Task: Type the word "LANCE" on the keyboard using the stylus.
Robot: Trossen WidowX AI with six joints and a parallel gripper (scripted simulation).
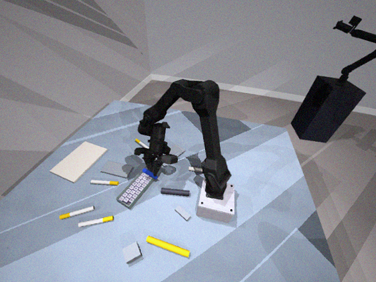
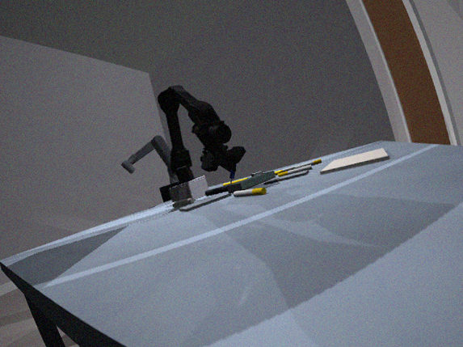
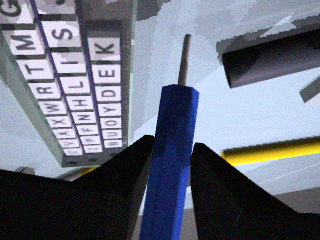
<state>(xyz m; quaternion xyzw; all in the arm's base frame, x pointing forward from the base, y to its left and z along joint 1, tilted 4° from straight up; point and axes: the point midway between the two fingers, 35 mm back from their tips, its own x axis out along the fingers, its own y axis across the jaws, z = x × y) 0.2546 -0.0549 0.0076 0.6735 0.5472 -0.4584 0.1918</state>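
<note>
The dark cylinder lies 10 cm behind my gripper tip, 2 cm to the left of it and 6 cm below it. Also, from my gripper tip: yellow bar 12 cm behind, 23 cm to the left, 6 cm below; grey card 20 cm ahead, 4 cm to the right, 7 cm below; blue stylus 1 cm below.
</note>
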